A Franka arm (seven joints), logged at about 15 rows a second.
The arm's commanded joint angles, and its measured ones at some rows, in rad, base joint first. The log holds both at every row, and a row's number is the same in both.
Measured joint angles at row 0:
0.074, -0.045, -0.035, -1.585, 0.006, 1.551, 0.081
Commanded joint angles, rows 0 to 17:
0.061, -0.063, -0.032, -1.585, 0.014, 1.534, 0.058
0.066, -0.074, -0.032, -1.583, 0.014, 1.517, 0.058
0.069, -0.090, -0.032, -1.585, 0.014, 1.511, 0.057
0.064, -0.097, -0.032, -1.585, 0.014, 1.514, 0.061
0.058, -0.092, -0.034, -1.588, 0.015, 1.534, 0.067
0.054, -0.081, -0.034, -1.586, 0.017, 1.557, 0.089
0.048, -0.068, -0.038, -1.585, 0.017, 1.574, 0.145
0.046, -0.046, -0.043, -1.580, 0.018, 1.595, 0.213
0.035, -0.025, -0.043, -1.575, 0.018, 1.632, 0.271
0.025, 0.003, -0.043, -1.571, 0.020, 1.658, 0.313
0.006, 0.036, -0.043, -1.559, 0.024, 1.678, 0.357
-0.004, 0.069, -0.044, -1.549, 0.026, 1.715, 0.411
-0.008, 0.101, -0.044, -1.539, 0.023, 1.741, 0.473
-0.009, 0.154, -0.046, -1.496, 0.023, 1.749, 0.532
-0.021, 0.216, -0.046, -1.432, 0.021, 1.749, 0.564
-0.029, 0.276, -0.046, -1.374, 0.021, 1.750, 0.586
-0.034, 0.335, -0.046, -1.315, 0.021, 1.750, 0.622
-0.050, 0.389, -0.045, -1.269, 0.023, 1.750, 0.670
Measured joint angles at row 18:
-0.020, 0.247, -0.051, -1.436, 0.007, 1.773, 0.595
